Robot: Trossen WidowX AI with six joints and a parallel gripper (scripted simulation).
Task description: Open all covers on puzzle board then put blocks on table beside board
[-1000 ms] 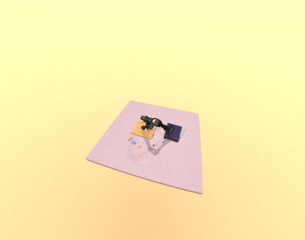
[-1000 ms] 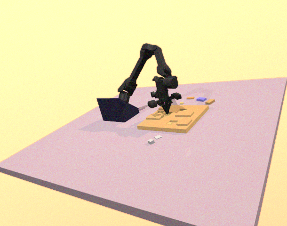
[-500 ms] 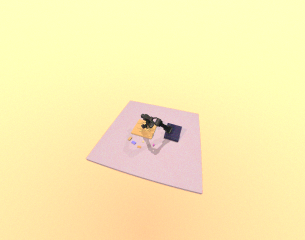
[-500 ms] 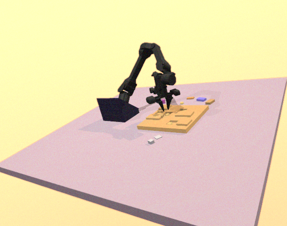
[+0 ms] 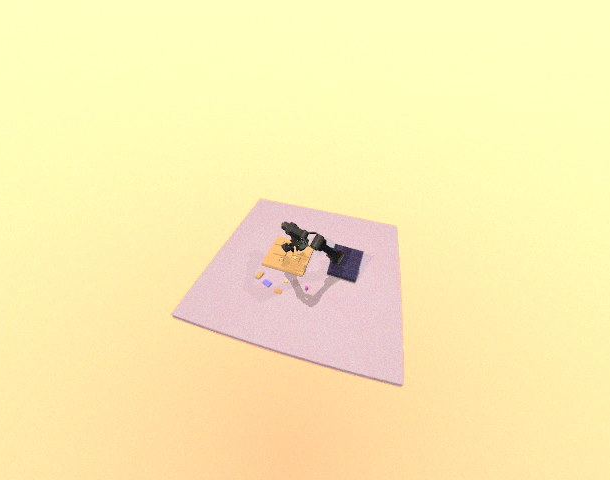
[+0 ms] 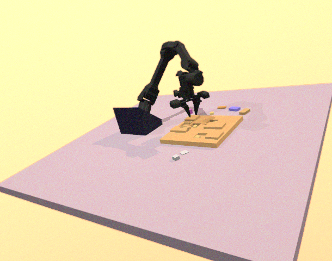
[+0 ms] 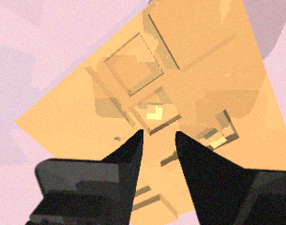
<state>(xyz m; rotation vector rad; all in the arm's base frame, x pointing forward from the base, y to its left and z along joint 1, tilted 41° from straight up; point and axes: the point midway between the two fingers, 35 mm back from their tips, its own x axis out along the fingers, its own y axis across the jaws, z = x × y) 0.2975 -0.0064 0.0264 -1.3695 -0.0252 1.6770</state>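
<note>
Now: gripper tip 220 mm to the right of the magenta block, 150 mm past it and 60 mm above it. From my gripper tip the other things lie so: blue block: 260 mm to the left, 110 mm ahead, 70 mm below; then grey cube: 290 mm to the right, 60 mm below, 60 mm ahead.
</note>
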